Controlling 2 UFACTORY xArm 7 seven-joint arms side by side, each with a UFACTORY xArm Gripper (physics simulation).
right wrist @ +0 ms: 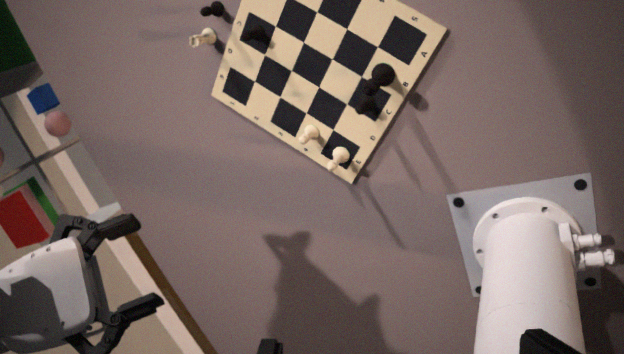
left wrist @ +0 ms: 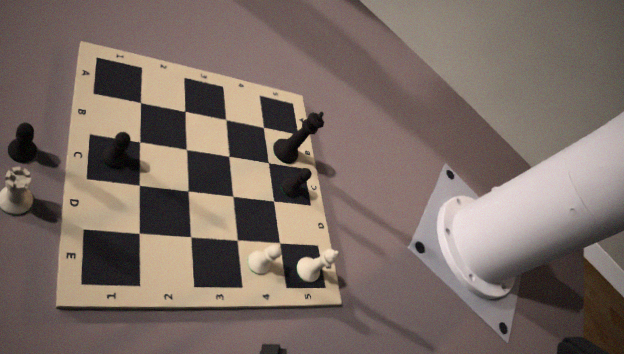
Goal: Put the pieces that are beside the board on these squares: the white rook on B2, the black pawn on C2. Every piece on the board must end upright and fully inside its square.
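Places are measured from the left arm's base along level axes (x ahead, y left, z up), in millimetres.
Pixels of known places: left gripper, between the fingertips: (right wrist: pixel 147 258); left arm's base, origin of its link: (right wrist: pixel 526 242) (left wrist: pixel 474 247).
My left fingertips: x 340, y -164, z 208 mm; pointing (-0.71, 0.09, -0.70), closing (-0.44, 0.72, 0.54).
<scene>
For each thing: its middle in the pictures, then the offset to it from my left fingertips. "spot": a spot on its surface instead.
- white rook, middle of its body: (left wrist: pixel 16 189) (right wrist: pixel 201 38) dx -34, dy -185, dz -192 mm
- C2, a spot on its surface: (left wrist: pixel 163 165) (right wrist: pixel 283 47) spot: dx -131, dy -138, dz -202 mm
- black king, middle of its body: (left wrist: pixel 302 133) (right wrist: pixel 375 82) dx -233, dy -75, dz -170 mm
- white pawn, middle of its body: (left wrist: pixel 267 256) (right wrist: pixel 306 136) dx -124, dy -32, dz -186 mm
- pointed white piece, middle of its body: (left wrist: pixel 322 261) (right wrist: pixel 335 162) dx -151, dy +5, dz -180 mm
The white rook (left wrist: pixel 16 192) (right wrist: pixel 205 37) and a black pawn (left wrist: pixel 23 143) (right wrist: pixel 216 9) stand upright on the table beside the board's column 1 edge. The board (left wrist: pixel 70 280) (right wrist: pixel 437 31) shows B2 (left wrist: pixel 163 125) (right wrist: pixel 296 19) and C2 (left wrist: pixel 163 165) (right wrist: pixel 286 48) bare. Other pieces stand on it: a black pawn (left wrist: pixel 118 151) on C1, a black king (left wrist: pixel 287 150) on B5, a black pawn (left wrist: pixel 296 186) on C5, a white pawn (left wrist: pixel 261 261) on E4 and a pointed white piece (left wrist: pixel 309 269) on E5. My left gripper (left wrist: pixel 425 349) (right wrist: pixel 147 258) is open and empty. My right gripper (right wrist: pixel 407 345) is open and empty.
A white arm base (left wrist: pixel 470 245) stands beyond the board's column 5 side; an arm base (right wrist: pixel 530 240) also shows in the right wrist view. At that view's left are a blue cube (right wrist: pixel 43 98), a pink ball (right wrist: pixel 58 123) and a red block (right wrist: pixel 22 218).
</scene>
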